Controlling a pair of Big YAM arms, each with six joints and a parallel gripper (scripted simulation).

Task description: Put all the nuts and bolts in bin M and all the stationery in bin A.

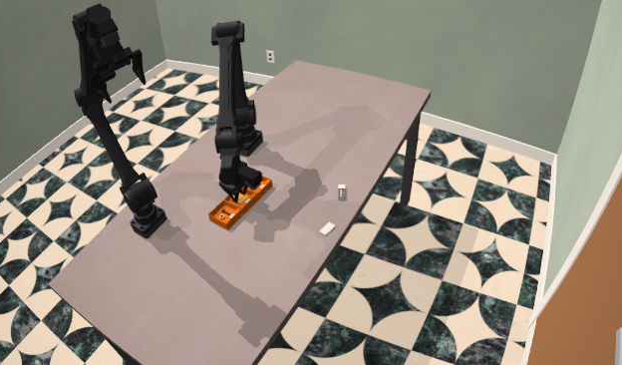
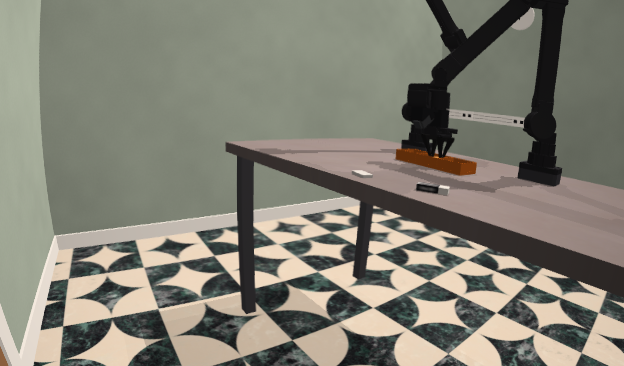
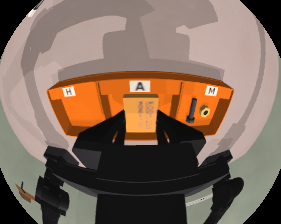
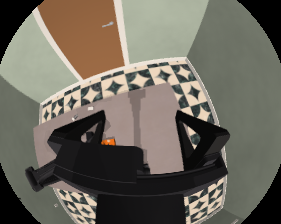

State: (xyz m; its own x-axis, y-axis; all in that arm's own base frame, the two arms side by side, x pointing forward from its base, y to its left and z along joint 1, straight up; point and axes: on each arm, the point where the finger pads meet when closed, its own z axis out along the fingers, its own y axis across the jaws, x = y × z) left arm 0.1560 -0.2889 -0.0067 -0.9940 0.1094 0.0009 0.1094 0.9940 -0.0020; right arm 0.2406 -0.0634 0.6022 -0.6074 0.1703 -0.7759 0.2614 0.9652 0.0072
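Right now the orange notepad is 1 cm below my left hand. From my left hand the other things lie so: black bolt: 7 cm to the right, 1 cm below; then orange double bin: 1 cm below, 1 cm ahead; then brass nut: 10 cm to the right, 1 cm below, 1 cm ahead.
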